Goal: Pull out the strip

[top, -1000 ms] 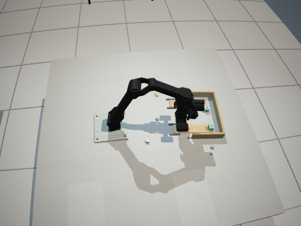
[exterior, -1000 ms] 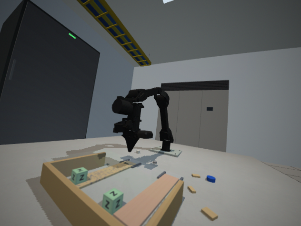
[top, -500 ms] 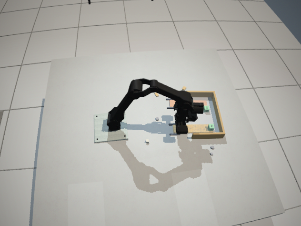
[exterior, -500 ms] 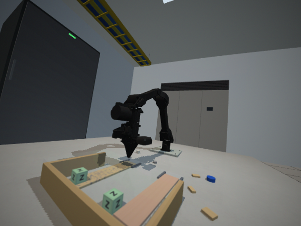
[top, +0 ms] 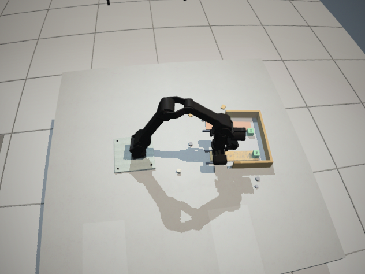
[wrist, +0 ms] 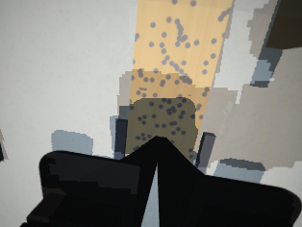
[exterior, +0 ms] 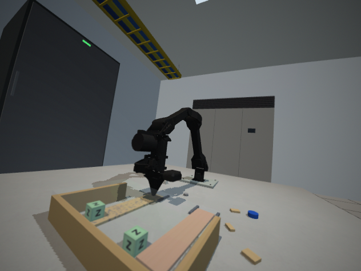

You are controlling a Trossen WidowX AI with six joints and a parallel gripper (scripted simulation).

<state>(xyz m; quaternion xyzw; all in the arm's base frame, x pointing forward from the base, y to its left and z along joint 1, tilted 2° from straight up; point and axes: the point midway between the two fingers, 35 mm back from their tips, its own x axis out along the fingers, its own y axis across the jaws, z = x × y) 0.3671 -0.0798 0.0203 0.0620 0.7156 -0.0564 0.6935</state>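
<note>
Now: gripper tip 19 cm past the white bit and 5 cm to the left of it. Round my gripper tip: blue disc 6 cm behind, 33 cm to the left.
</note>
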